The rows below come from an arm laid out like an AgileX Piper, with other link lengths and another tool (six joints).
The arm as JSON. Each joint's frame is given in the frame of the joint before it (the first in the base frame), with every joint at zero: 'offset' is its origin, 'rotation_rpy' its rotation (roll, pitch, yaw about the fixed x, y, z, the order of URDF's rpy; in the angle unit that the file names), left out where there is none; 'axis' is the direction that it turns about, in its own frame. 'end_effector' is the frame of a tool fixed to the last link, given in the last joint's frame.
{
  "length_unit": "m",
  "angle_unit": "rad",
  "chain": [
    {
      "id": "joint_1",
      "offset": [
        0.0,
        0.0,
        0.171
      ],
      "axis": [
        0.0,
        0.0,
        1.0
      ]
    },
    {
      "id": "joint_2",
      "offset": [
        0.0,
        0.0,
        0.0
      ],
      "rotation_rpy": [
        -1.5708,
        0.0,
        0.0
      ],
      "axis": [
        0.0,
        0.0,
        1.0
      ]
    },
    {
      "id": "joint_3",
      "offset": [
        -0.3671,
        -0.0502,
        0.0
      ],
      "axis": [
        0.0,
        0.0,
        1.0
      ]
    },
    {
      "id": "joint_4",
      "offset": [
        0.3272,
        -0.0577,
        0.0
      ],
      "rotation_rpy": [
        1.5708,
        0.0,
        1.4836
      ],
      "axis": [
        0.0,
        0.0,
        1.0
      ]
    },
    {
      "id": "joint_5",
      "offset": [
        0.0,
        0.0,
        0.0
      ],
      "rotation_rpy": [
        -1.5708,
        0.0,
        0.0
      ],
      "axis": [
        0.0,
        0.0,
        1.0
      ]
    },
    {
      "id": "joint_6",
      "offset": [
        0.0,
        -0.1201,
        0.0
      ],
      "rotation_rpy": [
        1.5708,
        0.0,
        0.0
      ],
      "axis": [
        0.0,
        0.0,
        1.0
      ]
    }
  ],
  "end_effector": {
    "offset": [
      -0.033,
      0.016,
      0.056
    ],
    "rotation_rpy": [
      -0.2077,
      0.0,
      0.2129
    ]
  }
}
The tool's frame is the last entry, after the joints.
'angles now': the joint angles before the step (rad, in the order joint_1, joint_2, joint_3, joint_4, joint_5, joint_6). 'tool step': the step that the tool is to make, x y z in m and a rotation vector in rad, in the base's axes. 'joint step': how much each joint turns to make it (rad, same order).
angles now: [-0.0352 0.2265 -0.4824 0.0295 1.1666 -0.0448]
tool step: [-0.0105 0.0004 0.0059 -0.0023 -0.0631 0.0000]
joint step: [-0.0006 -0.0632 0.0000 0.0004 0.0001 -0.0007]
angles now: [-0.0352 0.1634 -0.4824 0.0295 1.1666 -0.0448]
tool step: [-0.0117 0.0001 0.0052 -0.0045 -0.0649 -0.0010]
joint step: [-0.0006 -0.0670 -0.0001 -0.0020 0.0021 -0.0005]
